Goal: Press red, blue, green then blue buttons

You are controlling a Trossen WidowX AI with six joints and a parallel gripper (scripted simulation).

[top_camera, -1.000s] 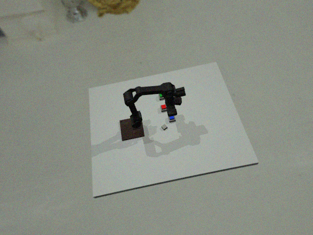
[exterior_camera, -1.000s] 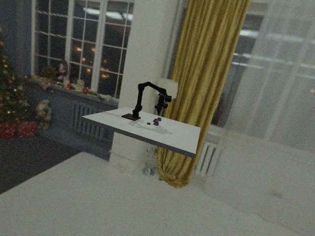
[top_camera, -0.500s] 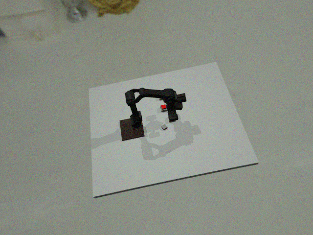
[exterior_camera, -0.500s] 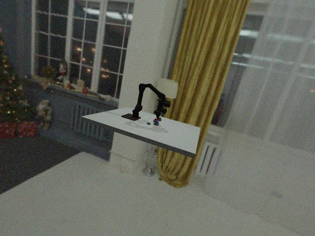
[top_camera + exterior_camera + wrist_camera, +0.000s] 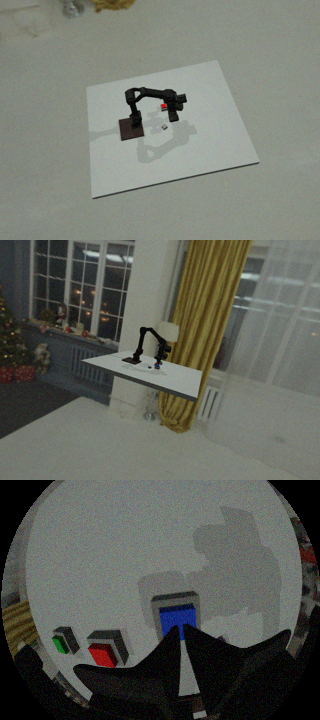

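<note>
The blue button is 20 mm below my gripper tip. Also, from my gripper tip: green button 210 mm to the left, 40 mm behind, 20 mm below; then grey block 70 mm behind, 60 mm to the right, 40 mm below; then red button 100 mm to the left, 50 mm behind, 20 mm below.
</note>
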